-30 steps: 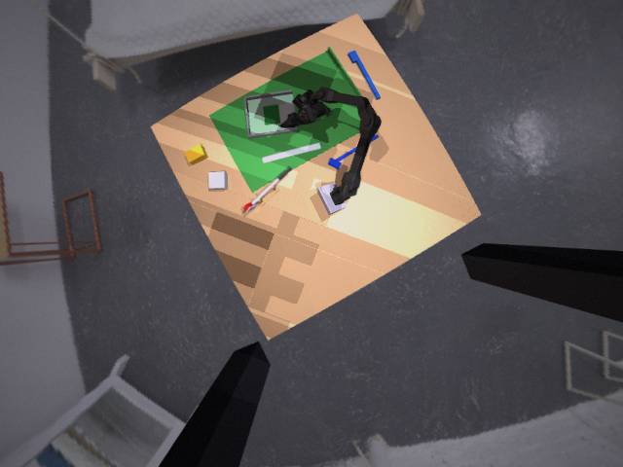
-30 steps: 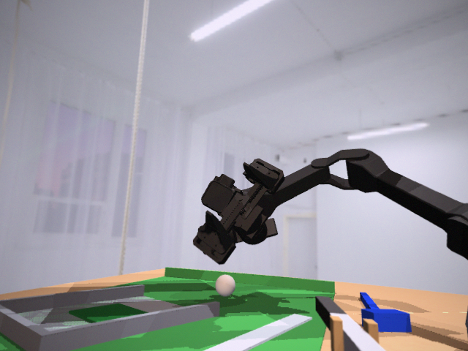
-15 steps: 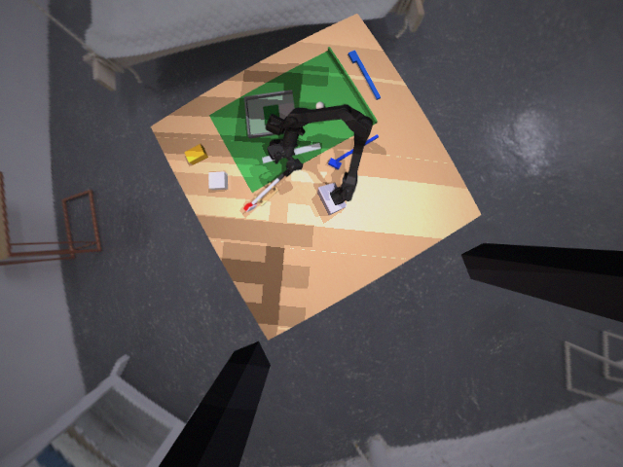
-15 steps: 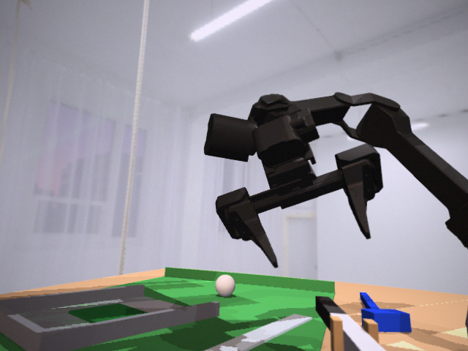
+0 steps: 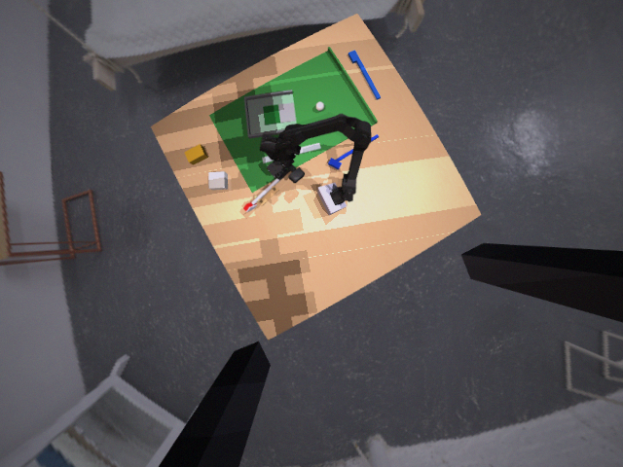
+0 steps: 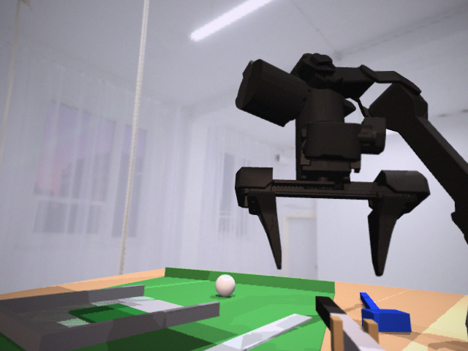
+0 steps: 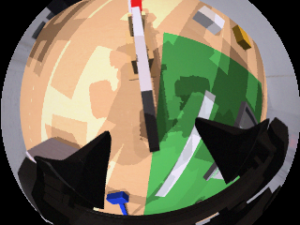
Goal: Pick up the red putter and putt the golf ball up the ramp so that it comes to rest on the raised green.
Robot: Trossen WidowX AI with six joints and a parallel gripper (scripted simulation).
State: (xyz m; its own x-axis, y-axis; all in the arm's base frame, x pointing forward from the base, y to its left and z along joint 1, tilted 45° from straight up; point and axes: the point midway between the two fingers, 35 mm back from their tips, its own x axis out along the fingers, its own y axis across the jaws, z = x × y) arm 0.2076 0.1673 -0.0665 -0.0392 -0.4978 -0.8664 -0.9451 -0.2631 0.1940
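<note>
The blue putter is 360 mm to the right of my gripper tip, 80 mm below it and 20 mm behind it. The rest, counted from my gripper tip: grey frame 330 mm ahead, 90 mm below, 40 mm to the right; green mat 270 mm ahead, 150 mm to the right, 90 mm below; red putter 110 mm to the left, 40 mm below, 40 mm behind.
</note>
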